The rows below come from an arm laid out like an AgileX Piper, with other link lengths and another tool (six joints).
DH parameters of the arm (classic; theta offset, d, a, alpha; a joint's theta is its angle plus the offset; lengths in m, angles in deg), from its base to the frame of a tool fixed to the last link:
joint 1: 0 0.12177 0 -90
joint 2: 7.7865 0 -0.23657 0
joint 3: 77.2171 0 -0.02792 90
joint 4: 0 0.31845 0 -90
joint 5: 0 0 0 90
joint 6: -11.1 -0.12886 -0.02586 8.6
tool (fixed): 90 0.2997 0 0
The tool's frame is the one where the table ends.
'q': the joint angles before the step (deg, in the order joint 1, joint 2, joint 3, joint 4, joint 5, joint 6). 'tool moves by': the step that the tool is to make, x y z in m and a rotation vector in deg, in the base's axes. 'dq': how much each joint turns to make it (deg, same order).
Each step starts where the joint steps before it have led.
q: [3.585, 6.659, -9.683, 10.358, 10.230, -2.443]
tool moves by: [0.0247, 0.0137, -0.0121, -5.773, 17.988, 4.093]
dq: [0.086, 14.203, -11.607, 0.524, 16.297, -4.871]
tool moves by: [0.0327, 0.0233, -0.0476, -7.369, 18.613, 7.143]
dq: [2.469, 18.104, -8.381, -0.895, 10.167, -5.616]
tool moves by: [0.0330, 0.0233, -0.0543, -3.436, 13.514, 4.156]
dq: [3.371, 18.816, -7.376, -1.519, 2.466, -0.198]
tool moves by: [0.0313, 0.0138, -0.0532, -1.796, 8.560, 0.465]
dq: [1.759, 17.092, -6.983, -1.119, -1.529, 1.746]
